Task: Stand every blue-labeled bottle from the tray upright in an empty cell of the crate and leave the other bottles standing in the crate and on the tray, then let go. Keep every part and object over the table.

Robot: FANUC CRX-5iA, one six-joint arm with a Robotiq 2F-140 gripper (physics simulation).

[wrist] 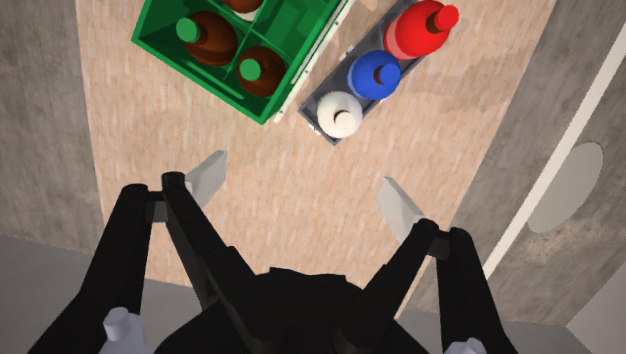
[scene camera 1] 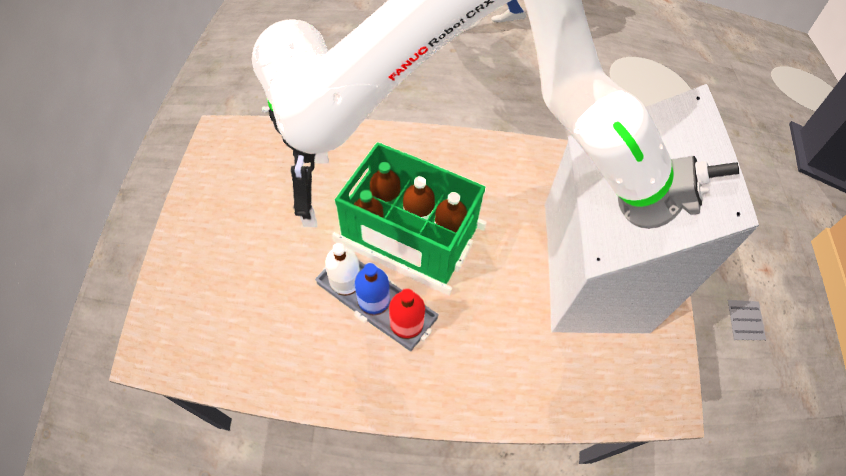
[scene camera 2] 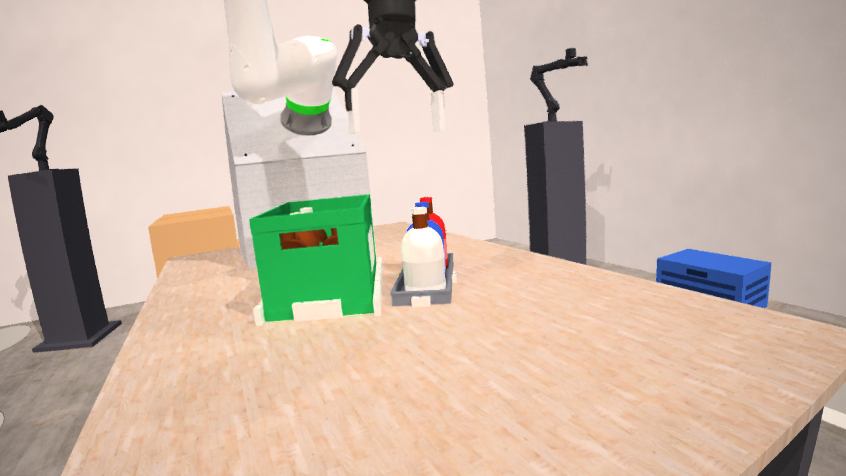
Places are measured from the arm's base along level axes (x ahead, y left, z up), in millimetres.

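Pixels of known places: gripper, fingertip midpoint: point(wrist: 305, 177) point(scene camera 1: 316, 192) point(scene camera 2: 398, 131); arm's base, link origin: point(scene camera 1: 653, 194) point(scene camera 2: 306, 120).
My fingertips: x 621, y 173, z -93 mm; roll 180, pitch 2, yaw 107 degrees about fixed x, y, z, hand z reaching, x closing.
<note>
For each thing: its top centre in the pictures, then the offset to it from my fingertips. Level surfaces: height alone.
- blue-labeled bottle, top centre: point(wrist: 390, 74) point(scene camera 1: 370, 268) dx -129, dy +53, dz -130 mm
- white bottle, top centre: point(wrist: 345, 122) point(scene camera 2: 418, 207) point(scene camera 1: 338, 247) dx -49, dy +32, dz -130 mm
- red bottle, top centre: point(wrist: 448, 17) point(scene camera 1: 407, 294) dx -219, dy +80, dz -130 mm
- green crate, top centre: point(scene camera 2: 356, 200) point(scene camera 1: 402, 220) dx -152, dy -69, dz -115 mm
- wooden table, surface height: dz -290 mm
The blue-labeled bottle point(scene camera 1: 371, 288) point(wrist: 372, 77) stands in the middle of the grey tray point(scene camera 1: 411, 343) point(scene camera 2: 405, 298) point(wrist: 311, 112), between the white bottle point(scene camera 1: 341, 272) point(scene camera 2: 423, 254) point(wrist: 337, 112) and the red bottle point(scene camera 1: 407, 313) point(wrist: 417, 32). The green crate point(scene camera 1: 437, 263) point(scene camera 2: 313, 272) holds two green-capped brown bottles point(scene camera 1: 384, 185) point(wrist: 210, 40) at one end and two white-capped ones point(scene camera 1: 418, 201) along its far row. Two cells on the tray side look empty. My gripper point(scene camera 2: 395, 121) point(wrist: 305, 177) is open and empty, high above the table beyond the white-bottle end of the tray.
The wooden table point(scene camera 1: 248, 349) point(scene camera 2: 473, 378) point(wrist: 300, 220) carries the robot's pedestal point(scene camera 1: 644, 284) point(scene camera 2: 301, 177) at the right in the first scene view. Pale brackets point(scene camera 1: 440, 285) point(scene camera 2: 317, 309) line the crate's base. The crate walls rise beside the tray.
</note>
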